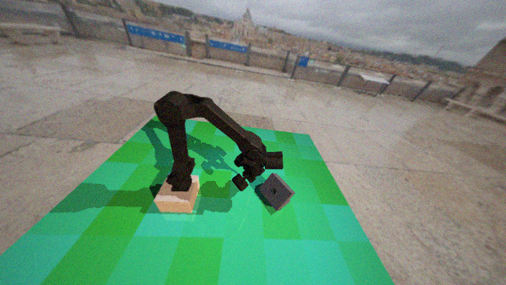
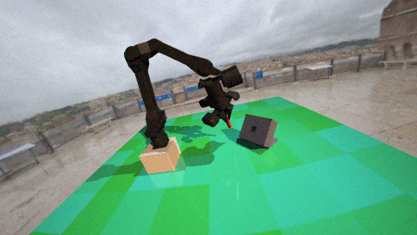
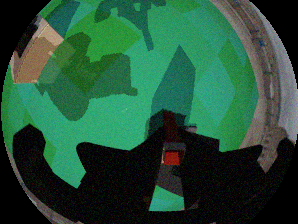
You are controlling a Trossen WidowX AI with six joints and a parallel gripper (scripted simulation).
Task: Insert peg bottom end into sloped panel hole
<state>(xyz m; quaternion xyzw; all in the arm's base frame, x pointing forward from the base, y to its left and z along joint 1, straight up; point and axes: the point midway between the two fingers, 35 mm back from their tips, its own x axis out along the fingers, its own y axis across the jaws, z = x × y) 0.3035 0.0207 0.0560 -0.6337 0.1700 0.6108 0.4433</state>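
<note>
My gripper tip is now 12 cm short of the grey sloped panel, 5 cm above it and 4 cm to the left of it. The rest, counted from my gripper tip: red peg (1 cm above).
</note>
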